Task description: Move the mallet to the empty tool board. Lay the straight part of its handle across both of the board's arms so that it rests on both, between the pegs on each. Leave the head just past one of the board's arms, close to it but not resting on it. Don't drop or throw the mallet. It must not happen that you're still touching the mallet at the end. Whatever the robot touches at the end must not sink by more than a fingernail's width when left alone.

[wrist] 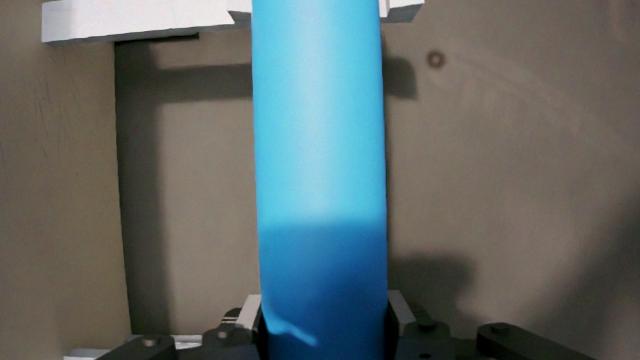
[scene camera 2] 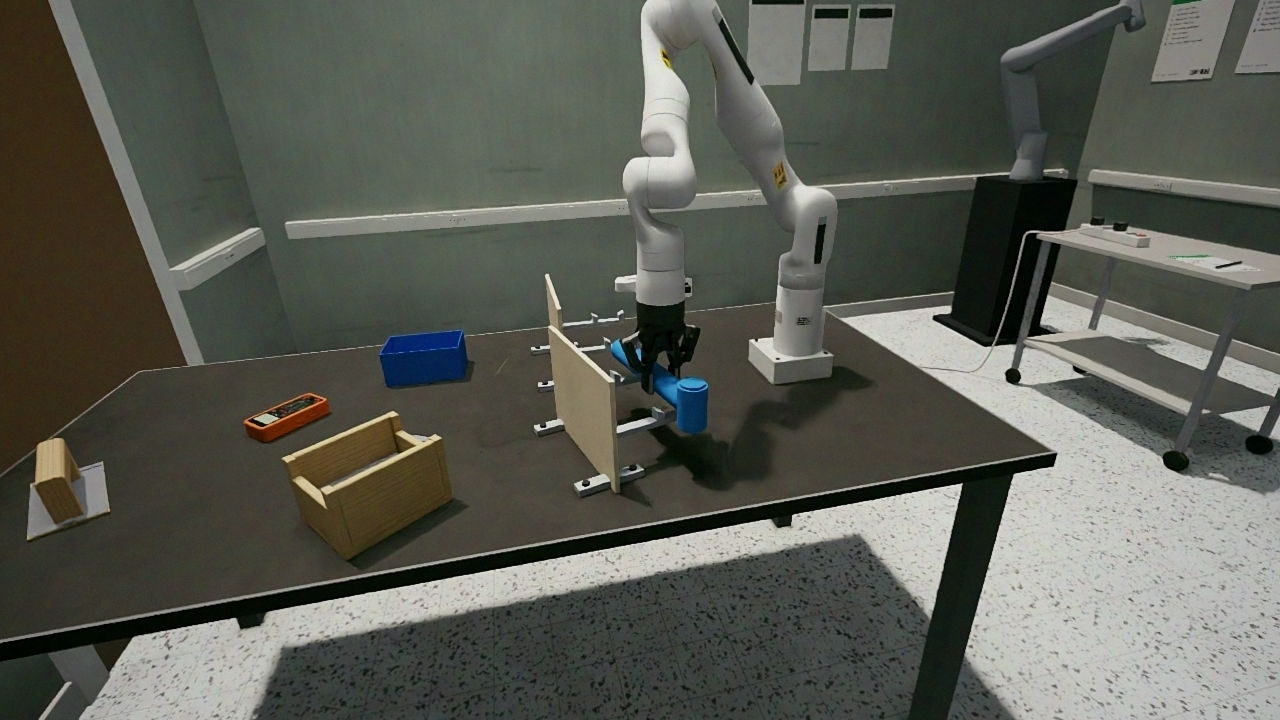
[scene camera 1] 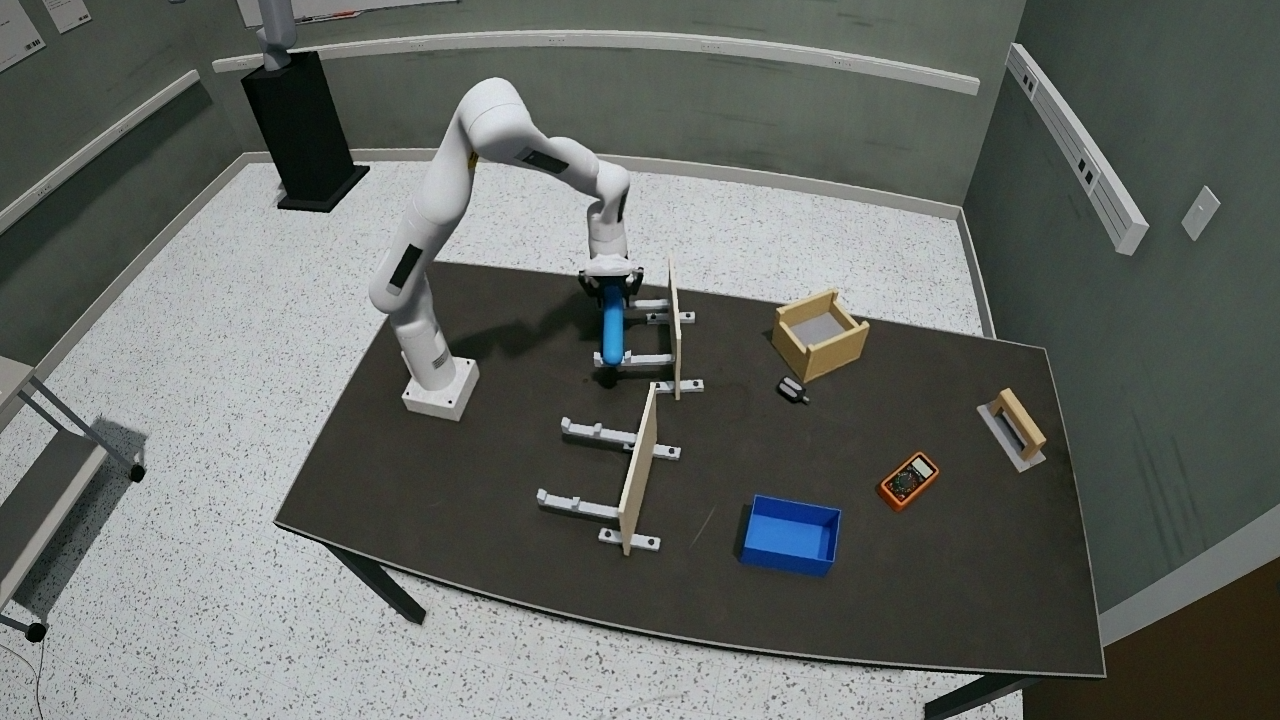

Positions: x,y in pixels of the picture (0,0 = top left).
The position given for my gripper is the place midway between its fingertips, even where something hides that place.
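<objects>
You can see my gripper in the wrist view (pixel 324 318), and a blue mallet shows in that view too, but a wooden crate is out of frame in the wrist view. My gripper is also in scene camera 2 (pixel 660 390), the blue mallet shows in scene camera 2 (pixel 689 396), and the wooden crate is there in scene camera 2 (pixel 383 479). As for my gripper in scene camera 1 (pixel 614 307), it shows there along with the blue mallet, and you'll find the wooden crate in scene camera 1 (pixel 814 321). On the blue mallet, (scene camera 1: pixel 613 306) and (wrist: pixel 318 245) are the same spot. There's a tool board as well, and on it (wrist: pixel 70 287) is the same spot as (scene camera 1: pixel 670 316).
</objects>
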